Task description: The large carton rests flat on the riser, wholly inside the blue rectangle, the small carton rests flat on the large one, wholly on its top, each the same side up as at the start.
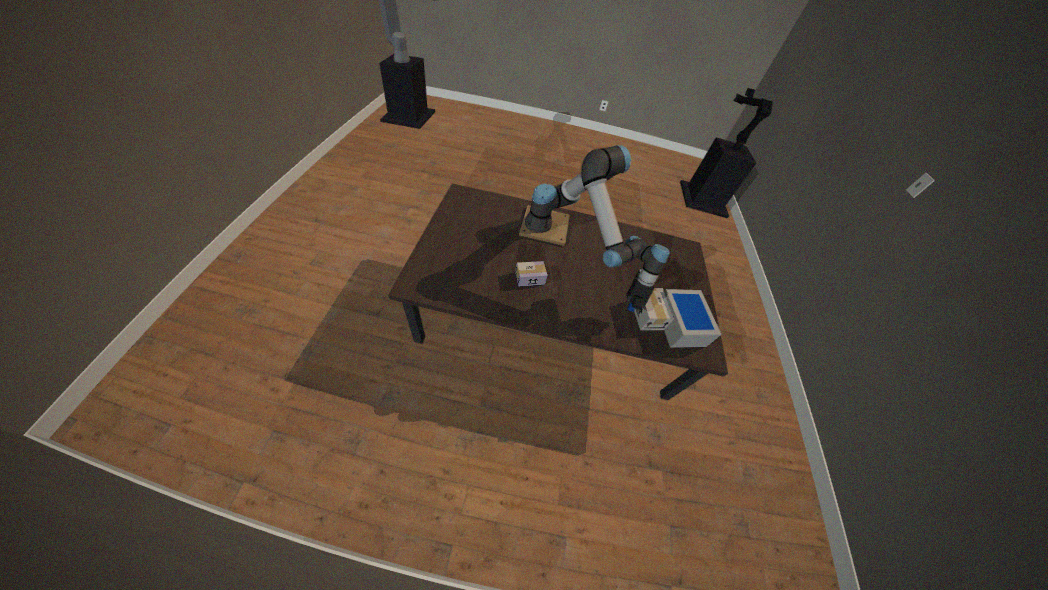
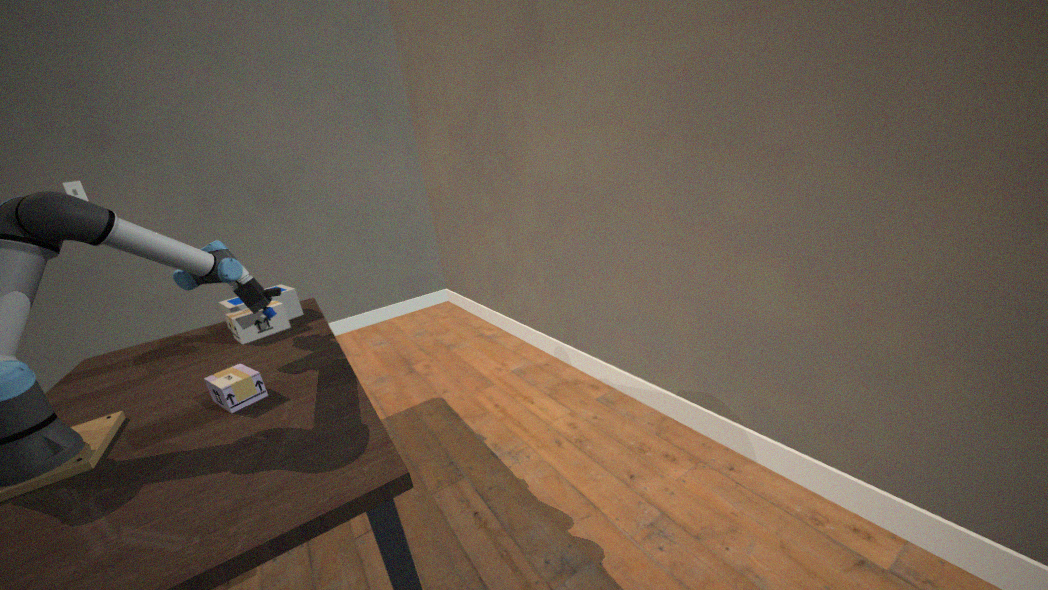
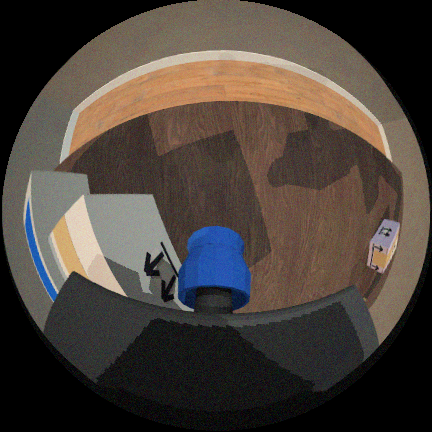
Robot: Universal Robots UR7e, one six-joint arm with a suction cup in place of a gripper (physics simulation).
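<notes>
The large carton (image 1: 654, 310) (image 2: 254, 324) (image 3: 120, 225), white and grey with a tan stripe and black arrows, sits on the table against the left side of the white riser (image 1: 689, 335) (image 2: 289, 300) (image 3: 52, 189). The riser's blue rectangle (image 1: 694, 310) (image 3: 34, 241) is bare. My blue suction cup (image 1: 632, 308) (image 2: 265, 311) (image 3: 215, 257) hangs tilted at the carton's near side face, low over the table. Its mouth shows free against the table top, with nothing on it. The small carton (image 1: 530, 273) (image 2: 236, 386) (image 3: 382, 245) stands alone mid-table, far from the cup.
The dark wooden table (image 1: 474, 215) carries the arm's base plate (image 1: 544, 232) at its back edge. The riser stands close to the table's front right corner. Two black pedestals (image 1: 405, 91) (image 1: 718, 175) stand on the floor behind the table.
</notes>
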